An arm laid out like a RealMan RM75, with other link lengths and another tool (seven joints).
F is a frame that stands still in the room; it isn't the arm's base.
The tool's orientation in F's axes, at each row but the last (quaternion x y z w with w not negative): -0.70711, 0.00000, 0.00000, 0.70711; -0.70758, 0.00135, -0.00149, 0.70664; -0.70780, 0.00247, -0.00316, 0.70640; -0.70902, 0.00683, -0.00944, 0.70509; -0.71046, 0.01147, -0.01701, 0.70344
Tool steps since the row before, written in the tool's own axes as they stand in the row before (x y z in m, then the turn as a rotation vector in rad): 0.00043, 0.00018, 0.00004, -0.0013, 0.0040, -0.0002; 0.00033, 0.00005, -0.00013, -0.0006, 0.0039, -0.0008; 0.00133, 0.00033, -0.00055, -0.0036, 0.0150, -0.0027; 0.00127, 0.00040, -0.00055, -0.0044, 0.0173, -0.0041; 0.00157, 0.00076, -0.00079, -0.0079, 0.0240, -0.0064
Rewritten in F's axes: 0.00043, 0.00004, -0.00018, -0.0013, -0.0002, -0.0040; 0.00033, -0.00013, -0.00005, -0.0006, -0.0008, -0.0039; 0.00133, -0.00056, -0.00033, -0.0036, -0.0027, -0.0150; 0.00126, -0.00058, -0.00039, -0.0044, -0.0041, -0.0173; 0.00154, -0.00086, -0.00074, -0.0080, -0.0063, -0.0240
